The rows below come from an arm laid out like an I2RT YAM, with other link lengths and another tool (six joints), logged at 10 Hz.
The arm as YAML. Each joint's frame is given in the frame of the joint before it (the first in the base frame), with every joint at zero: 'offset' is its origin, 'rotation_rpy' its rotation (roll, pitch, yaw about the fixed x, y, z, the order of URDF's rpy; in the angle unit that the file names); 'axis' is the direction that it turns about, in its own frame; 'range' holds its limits. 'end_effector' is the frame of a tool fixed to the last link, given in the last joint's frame.
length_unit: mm
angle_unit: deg
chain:
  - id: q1
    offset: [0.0, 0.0, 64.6]
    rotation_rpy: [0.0, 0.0, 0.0]
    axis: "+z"
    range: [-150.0, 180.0]
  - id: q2
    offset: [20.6, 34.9, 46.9]
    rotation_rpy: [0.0, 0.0, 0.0]
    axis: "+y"
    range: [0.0, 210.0]
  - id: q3
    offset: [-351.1, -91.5, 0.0]
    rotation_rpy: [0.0, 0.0, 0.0]
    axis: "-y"
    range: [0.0, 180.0]
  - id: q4
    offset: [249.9, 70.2, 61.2]
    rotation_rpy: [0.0, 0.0, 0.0]
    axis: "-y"
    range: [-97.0, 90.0]
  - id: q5
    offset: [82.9, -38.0, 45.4]
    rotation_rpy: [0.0, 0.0, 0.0]
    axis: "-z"
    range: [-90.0, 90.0]
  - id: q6
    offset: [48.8, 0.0, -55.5]
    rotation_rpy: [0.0, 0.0, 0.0]
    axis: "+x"
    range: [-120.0, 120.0]
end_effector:
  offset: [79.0, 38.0, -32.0]
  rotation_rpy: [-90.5, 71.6, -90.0]
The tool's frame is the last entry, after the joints.
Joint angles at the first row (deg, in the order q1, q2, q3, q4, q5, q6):
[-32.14 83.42 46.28 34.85 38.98 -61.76]
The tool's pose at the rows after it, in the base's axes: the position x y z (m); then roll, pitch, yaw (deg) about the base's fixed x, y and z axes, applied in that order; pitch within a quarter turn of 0, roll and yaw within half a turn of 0:
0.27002 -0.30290 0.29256 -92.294 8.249 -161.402
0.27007 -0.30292 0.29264 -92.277 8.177 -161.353
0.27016 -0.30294 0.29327 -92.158 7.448 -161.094
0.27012 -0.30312 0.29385 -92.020 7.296 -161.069
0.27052 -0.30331 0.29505 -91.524 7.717 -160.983
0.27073 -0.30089 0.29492 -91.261 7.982 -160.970
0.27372 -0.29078 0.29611 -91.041 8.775 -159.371
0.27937 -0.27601 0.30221 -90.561 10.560 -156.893
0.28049 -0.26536 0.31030 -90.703 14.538 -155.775
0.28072 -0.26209 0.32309 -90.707 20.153 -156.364
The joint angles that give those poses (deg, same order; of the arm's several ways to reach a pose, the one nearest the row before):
[-32.14 83.42 46.28 34.85 38.98 -61.91]
[-32.14 83.42 46.28 34.87 38.94 -62.00]
[-32.10 83.42 46.28 35.03 38.76 -62.83]
[-32.10 83.42 46.28 35.20 38.76 -63.09]
[-32.10 83.42 46.11 36.01 38.74 -63.07]
[-31.68 83.22 45.67 36.58 39.18 -63.00]
[-30.26 82.08 44.86 36.54 39.03 -62.39]
[-28.10 80.29 44.56 35.66 38.78 -60.99]
[-27.00 78.22 45.23 32.73 38.72 -56.90]
[-26.96 76.84 47.35 29.23 39.33 -51.29]

